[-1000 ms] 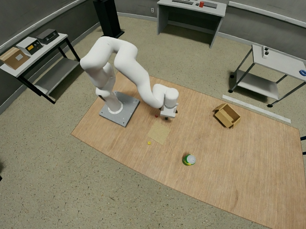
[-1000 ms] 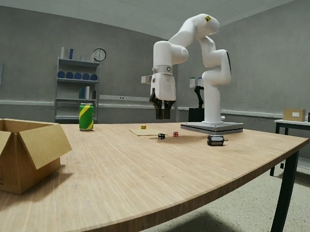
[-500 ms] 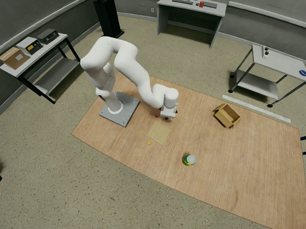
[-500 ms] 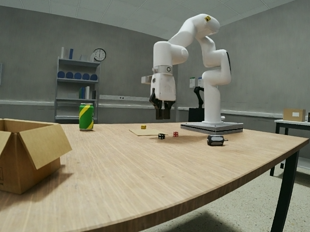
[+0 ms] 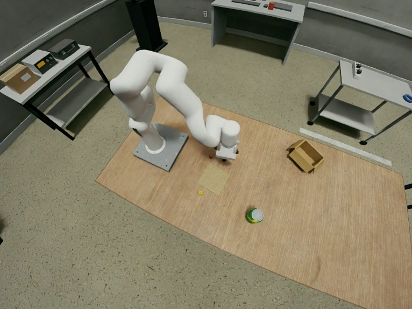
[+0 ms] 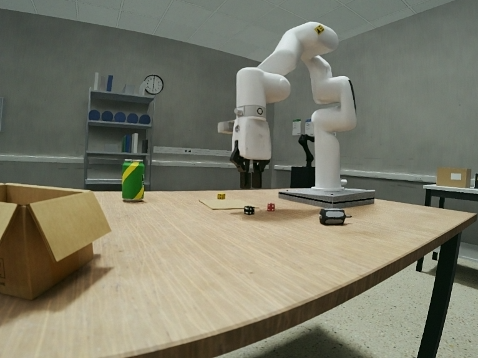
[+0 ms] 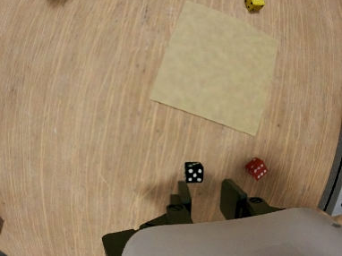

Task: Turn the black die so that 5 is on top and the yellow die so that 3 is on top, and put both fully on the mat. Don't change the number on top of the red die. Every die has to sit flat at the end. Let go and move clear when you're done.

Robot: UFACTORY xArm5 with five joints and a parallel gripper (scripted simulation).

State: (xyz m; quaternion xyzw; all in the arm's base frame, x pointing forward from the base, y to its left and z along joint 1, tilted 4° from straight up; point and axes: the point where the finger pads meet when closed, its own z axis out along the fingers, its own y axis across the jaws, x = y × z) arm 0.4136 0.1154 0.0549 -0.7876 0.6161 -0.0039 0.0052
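My gripper is now 8 cm above the black die. Round my hand: small black device: 13 cm behind, 17 cm to the left, 7 cm below; then tan mat: 13 cm to the right, 8 cm below; then red die: 8 cm behind, 2 cm to the right, 8 cm below.
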